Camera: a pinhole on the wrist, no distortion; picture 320 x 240 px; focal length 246.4 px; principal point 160.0 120.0 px. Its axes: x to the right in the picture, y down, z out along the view. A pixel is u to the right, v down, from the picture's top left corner.
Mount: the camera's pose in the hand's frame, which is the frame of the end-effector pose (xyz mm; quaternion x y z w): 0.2 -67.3 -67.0 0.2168 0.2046 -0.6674 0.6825
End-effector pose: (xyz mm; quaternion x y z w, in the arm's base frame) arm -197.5 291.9 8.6 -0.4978 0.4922 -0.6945 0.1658
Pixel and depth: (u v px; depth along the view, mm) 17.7 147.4 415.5
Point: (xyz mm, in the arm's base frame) 166.1 100.8 125.5
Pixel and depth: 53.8 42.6 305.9
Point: 103.3 294.0 73.7
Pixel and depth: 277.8 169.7 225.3
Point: -95.0 359.0 274.6
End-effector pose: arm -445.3 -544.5 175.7 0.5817 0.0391 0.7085 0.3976
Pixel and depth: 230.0 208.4 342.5
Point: -131.2 -304.5 148.1
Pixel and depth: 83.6 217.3 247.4
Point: -215.7 -464.2 233.8
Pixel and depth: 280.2 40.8 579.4
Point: 92.6 -326.1 -219.9
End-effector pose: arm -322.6 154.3 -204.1 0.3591 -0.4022 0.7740 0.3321
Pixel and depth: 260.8 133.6 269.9
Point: -53.8 220.1 -33.3
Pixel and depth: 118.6 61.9 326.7
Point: -45.4 32.4 -94.1
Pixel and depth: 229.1 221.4 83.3
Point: -236.5 232.3 -129.3
